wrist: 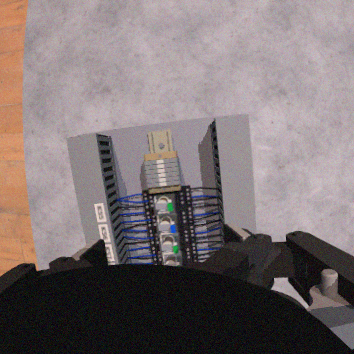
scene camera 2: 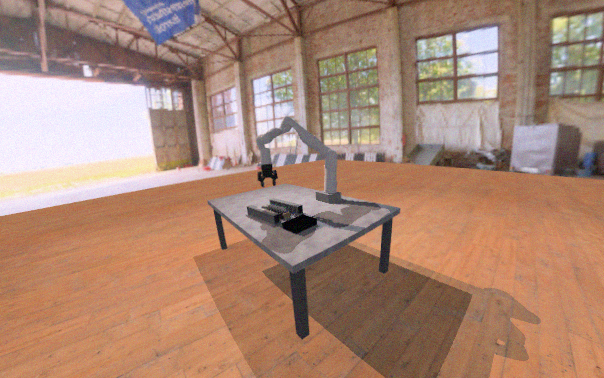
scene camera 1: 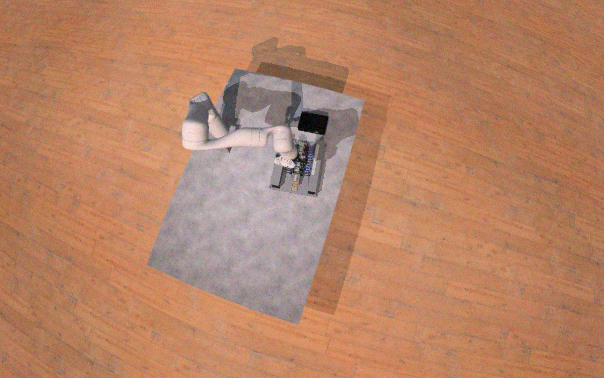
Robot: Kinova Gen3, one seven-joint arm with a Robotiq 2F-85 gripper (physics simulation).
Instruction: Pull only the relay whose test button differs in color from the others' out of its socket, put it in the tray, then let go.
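Places are measured from the arm's base along level axes (x ahead, y left, z up), in centimetres.
Pixels of known places: gripper, fingertip midpoint: [wrist: 164,245] [scene camera 2: 268,186]; arm's base at its link origin: [scene camera 2: 329,192] [scene camera 1: 221,132].
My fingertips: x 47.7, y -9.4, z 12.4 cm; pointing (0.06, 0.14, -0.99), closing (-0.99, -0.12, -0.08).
Ahead of a thing's pixels: the offset from my fingertips to its top centre. "spot": to the spot under its first point. Level surfaces: height alone.
The relay with the blue test button @[dz -11.5, dx +0.8, dy +3.6 cm] [wrist: 167,223] sits in its socket in the wrist view, second in the row from the terminal blocks. Relays with green buttons @[dz -11.5, dx +1.2, dy +0.6 cm] [wrist: 163,204] @[dz -11.5, dx +0.4, dy +6.5 cm] [wrist: 169,243] sit on either side of it. A further relay @[dz -11.5, dx +0.0, dy +9.5 cm] [wrist: 171,260] is cut off by the gripper body, its button hidden. The black tray @[dz -15.0, dx +0.9, dy +32.8 cm] [scene camera 1: 313,124] [scene camera 2: 300,226] stands beside the relay panel's end, away from the terminal blocks. My gripper [scene camera 2: 267,183] [wrist: 164,245] is open and empty, well above the panel. In scene camera 1 the arm hides it.
Grey wiring ducts @[dz -12.2, dx +10.3, dy +6.2 cm] [wrist: 82,165] @[dz -12.2, dx -9.1, dy +3.8 cm] [wrist: 237,160] rise on both sides of the row, with blue and black wires between. Grey terminal blocks @[dz -13.8, dx +1.7, dy -3.3 cm] [wrist: 161,172] sit at one end of the rail @[dz -17.9, dx +2.2, dy -7.4 cm] [wrist: 160,142]. White labels @[spot: dz -12.2, dx +9.8, dy +1.9 cm] [wrist: 100,213] are on one duct. The panel stands on the table @[dz -18.5 cm] [scene camera 1: 225,240].
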